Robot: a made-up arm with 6 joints.
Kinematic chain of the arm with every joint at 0, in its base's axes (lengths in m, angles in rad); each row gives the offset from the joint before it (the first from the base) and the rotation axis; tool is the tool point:
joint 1: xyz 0 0 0.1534 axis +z
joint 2: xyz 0 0.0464 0 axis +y
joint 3: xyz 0 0 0.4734 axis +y
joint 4: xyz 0 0 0.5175 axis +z
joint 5: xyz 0 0 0 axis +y
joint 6: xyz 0 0 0.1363 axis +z
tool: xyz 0 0 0
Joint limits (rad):
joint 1: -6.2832..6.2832
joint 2: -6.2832..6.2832
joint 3: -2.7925..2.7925
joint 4: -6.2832..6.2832
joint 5: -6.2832..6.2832
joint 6: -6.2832..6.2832
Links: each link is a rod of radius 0.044 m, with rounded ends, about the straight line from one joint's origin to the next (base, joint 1, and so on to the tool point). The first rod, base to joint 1, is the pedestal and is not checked.
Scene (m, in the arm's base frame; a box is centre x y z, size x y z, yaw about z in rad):
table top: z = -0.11
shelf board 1: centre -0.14 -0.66 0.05 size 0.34 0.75 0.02 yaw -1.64
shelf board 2: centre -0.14 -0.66 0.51 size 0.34 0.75 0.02 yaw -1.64
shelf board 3: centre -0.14 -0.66 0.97 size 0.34 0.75 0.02 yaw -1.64
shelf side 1: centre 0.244 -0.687 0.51 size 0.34 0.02 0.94 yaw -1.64
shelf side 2: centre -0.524 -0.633 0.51 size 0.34 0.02 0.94 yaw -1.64
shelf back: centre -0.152 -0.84 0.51 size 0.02 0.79 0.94 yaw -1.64
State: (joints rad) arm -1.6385 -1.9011 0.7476 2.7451 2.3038 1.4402
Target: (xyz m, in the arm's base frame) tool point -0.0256 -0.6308 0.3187
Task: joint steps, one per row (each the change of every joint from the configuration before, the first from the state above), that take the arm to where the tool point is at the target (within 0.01 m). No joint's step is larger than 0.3 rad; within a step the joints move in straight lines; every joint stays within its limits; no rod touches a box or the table.
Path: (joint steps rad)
1: -0.0323 0.2793 0.2507 -0.0144 -0.0036 0.0000
2: -0.0323 0.2793 0.2508 -0.0143 -0.0036 0.0000
3: -0.0323 0.2793 0.2507 -0.0144 -0.0037 0.0000
4: -0.0322 0.2794 0.2508 -0.0144 -0.0036 0.0000
5: -0.0323 0.2793 0.2507 -0.0143 -0.0036 0.0000
6: -0.0323 0.2793 0.2508 -0.0144 -0.0036 0.0000
7: -0.0323 0.2793 0.2507 -0.0143 -0.0037 0.0000
8: 0.0283 0.1415 -0.2047 0.0019 -0.1039 0.0000
9: 0.0283 0.1415 -0.2047 0.0019 -0.1040 0.0000
10: 0.0283 0.1415 -0.2047 0.0019 -0.1040 0.0000

